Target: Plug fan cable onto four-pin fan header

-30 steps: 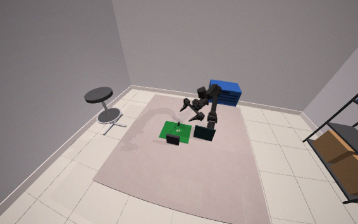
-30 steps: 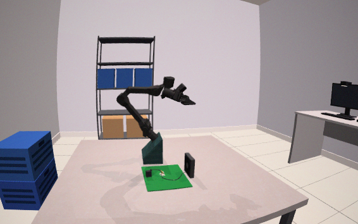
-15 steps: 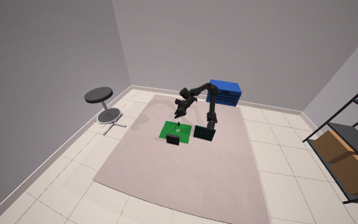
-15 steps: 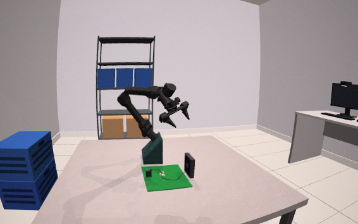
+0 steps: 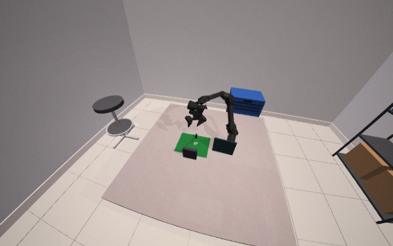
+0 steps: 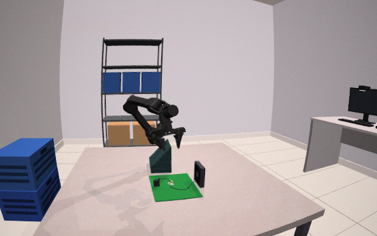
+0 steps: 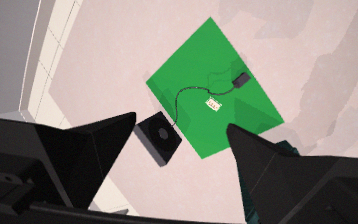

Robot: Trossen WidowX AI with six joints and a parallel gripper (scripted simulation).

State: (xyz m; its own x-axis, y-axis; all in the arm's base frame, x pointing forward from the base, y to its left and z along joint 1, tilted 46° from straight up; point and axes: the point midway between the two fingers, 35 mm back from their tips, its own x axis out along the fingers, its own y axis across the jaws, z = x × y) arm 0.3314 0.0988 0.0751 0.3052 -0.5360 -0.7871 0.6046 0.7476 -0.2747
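My gripper tip is 1 cm past the dark fan plug, 8 cm to the left of it and 20 cm above it. The rest, counted from my gripper tip: white fan header: 3 cm behind, 22 cm below; then green board: 1 cm behind, 1 cm to the left, 23 cm below; then black fan: 3 cm behind, 15 cm to the left, 16 cm below.
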